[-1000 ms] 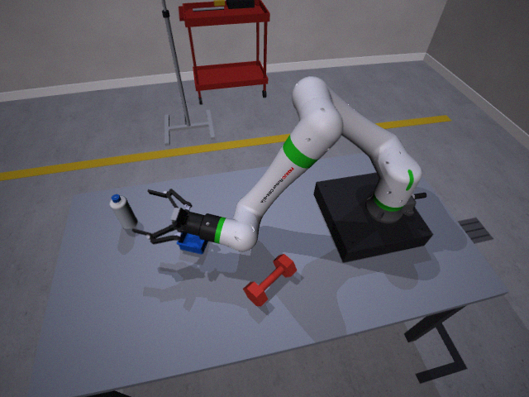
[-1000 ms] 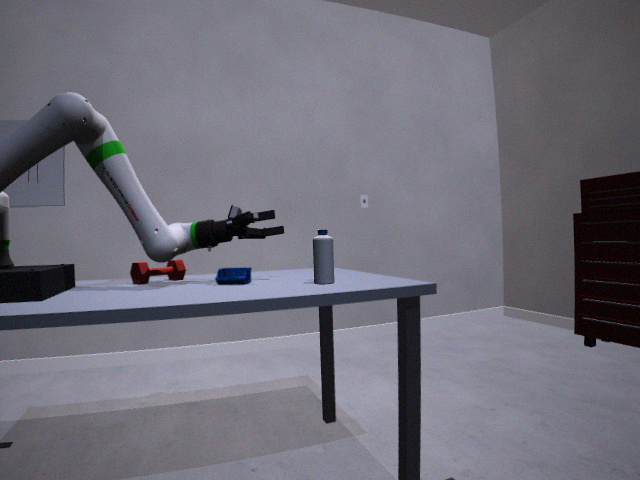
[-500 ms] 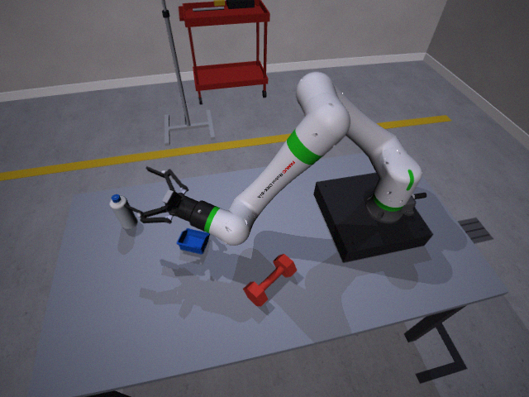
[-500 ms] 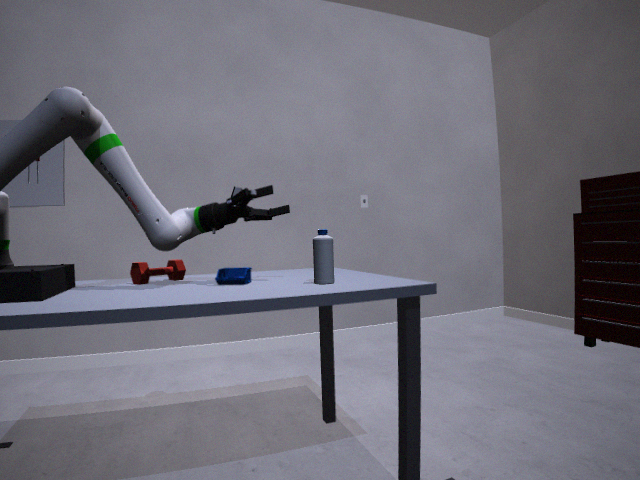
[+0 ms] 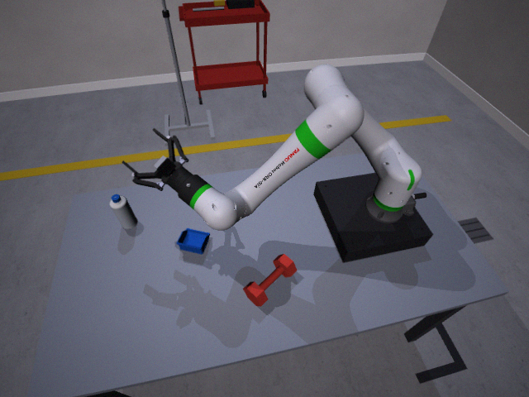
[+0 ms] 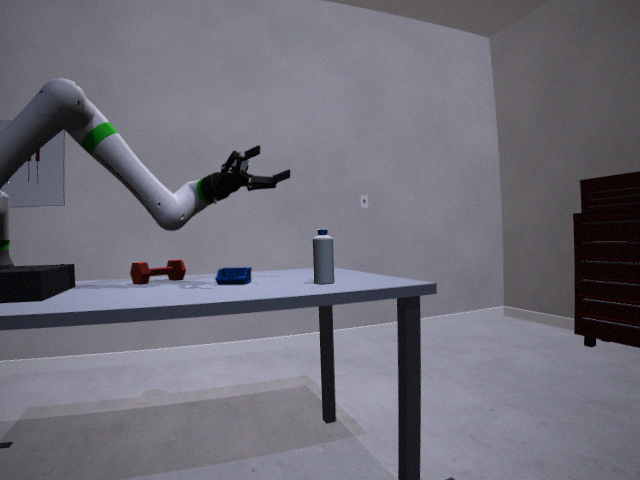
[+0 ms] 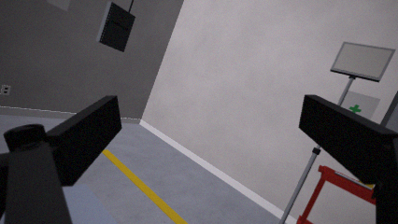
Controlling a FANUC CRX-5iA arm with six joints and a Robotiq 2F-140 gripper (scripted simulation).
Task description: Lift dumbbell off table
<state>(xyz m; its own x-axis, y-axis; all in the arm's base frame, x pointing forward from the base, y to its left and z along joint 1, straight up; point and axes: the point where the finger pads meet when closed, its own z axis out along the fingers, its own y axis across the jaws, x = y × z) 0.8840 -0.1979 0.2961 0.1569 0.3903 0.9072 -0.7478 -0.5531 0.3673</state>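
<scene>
The red dumbbell is 390 mm to the left of my hand, 370 mm behind it and 340 mm below it. The rest, counted from my hand: blue bin: 360 mm below, 170 mm to the left, 110 mm behind.
</scene>
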